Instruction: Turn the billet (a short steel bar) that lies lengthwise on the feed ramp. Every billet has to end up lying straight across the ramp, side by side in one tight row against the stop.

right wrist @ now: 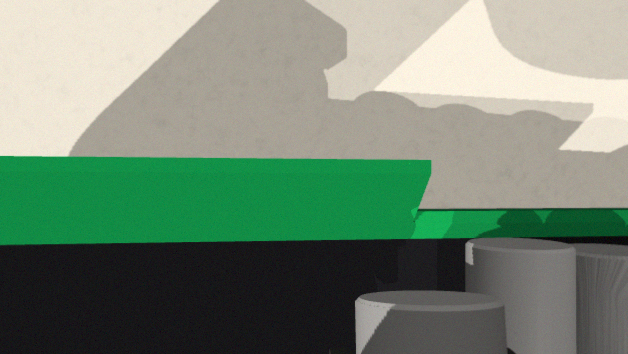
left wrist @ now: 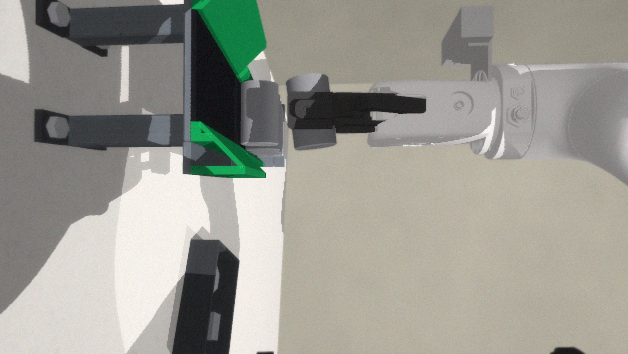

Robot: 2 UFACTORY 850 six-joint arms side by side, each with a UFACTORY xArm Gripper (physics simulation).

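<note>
The ramp [left wrist: 212, 85] [right wrist: 200, 300] has a black bed and green side rails. A grey billet [left wrist: 262, 112] lies across it in the left wrist view. In the right wrist view two upright-looking billets [right wrist: 520, 295] [right wrist: 602, 305] stand side by side at the right. My right gripper [left wrist: 291, 115] is shut on another billet [left wrist: 314, 139] [right wrist: 432, 325], raised above the bed and roughly parallel to the row; a gap separates them in the left wrist view. My left gripper [left wrist: 416, 351] is open and empty, away from the ramp, its tips at the bottom edge. The stop cannot be made out clearly.
Dark ramp legs [left wrist: 125, 30] [left wrist: 120, 131] reach left of the ramp in the left wrist view. A dark open-sided holder [left wrist: 195, 305] stands at the lower left. A grey block [left wrist: 477, 22] shows above the right arm [left wrist: 545, 110]. A green rail [right wrist: 210, 200] runs along the ramp.
</note>
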